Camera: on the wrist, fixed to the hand. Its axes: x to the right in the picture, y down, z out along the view.
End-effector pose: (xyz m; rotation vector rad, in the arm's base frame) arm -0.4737 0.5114 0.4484 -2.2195 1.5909 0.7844
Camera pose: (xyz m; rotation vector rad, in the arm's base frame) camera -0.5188 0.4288 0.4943 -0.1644 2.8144 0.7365
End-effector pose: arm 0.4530 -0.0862 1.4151 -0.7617 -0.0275 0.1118
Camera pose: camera 0.4769 -0.0781 1.3135 -0.1412 0.4041 1.6819
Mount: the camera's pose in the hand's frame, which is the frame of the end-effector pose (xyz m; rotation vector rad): 0.0262 0.0738 -0.0695 0.4577 -0.2217 1.6217
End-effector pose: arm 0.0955 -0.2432 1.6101 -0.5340 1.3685 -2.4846
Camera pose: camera 0.0451 -0.2396 1.5184 0.3415 0.5551 -1.1880
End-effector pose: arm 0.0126 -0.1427 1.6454 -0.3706 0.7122 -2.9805
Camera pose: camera -0.0300 -0.1809 1.5577 -0.0064 0.0879 -1.4221
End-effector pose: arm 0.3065 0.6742 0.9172 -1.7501 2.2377 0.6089
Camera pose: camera 0.2334 0.6342 0.9806 0.5757 2.8101 0.3665
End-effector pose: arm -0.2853 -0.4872 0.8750 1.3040 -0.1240 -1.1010
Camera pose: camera -0.1854 -0.4667 0.8988 0.9634 -1.3829 0.2355
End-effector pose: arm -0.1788 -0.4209 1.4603 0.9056 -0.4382 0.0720
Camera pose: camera -0.1494 -0.3244 1.4885 0.7842 -1.3094 1.6114
